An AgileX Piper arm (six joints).
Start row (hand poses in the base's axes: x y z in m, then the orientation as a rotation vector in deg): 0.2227, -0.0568, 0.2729, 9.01, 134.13, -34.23
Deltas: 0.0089, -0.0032, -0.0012, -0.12, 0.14, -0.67; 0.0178, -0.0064, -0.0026, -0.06, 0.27, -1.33; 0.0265, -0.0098, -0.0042, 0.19, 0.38, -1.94; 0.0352, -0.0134, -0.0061, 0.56, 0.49, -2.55; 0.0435, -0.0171, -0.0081, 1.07, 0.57, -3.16; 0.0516, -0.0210, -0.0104, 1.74, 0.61, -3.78; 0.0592, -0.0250, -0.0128, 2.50, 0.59, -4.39; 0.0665, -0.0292, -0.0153, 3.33, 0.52, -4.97; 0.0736, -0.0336, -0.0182, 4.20, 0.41, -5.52; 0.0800, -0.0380, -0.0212, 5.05, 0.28, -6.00; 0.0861, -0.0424, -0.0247, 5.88, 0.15, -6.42
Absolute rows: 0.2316, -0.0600, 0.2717, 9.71, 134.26, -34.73; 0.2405, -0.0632, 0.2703, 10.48, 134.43, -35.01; 0.2492, -0.0666, 0.2687, 11.29, 134.64, -35.04; 0.2579, -0.0702, 0.2668, 12.16, 134.89, -34.92; 0.2662, -0.0739, 0.2648, 13.09, 135.16, -34.64; 0.2743, -0.0778, 0.2625, 14.13, 135.43, -34.17; 0.2819, -0.0818, 0.2601, 15.21, 135.66, -33.56; 0.2892, -0.0860, 0.2576, 16.30, 135.86, -32.85; 0.2963, -0.0904, 0.2547, 17.39, 136.02, -32.07; 0.3027, -0.0948, 0.2517, 18.38, 136.14, -31.27; 0.3088, -0.0992, 0.2482, 19.29, 136.26, -30.46
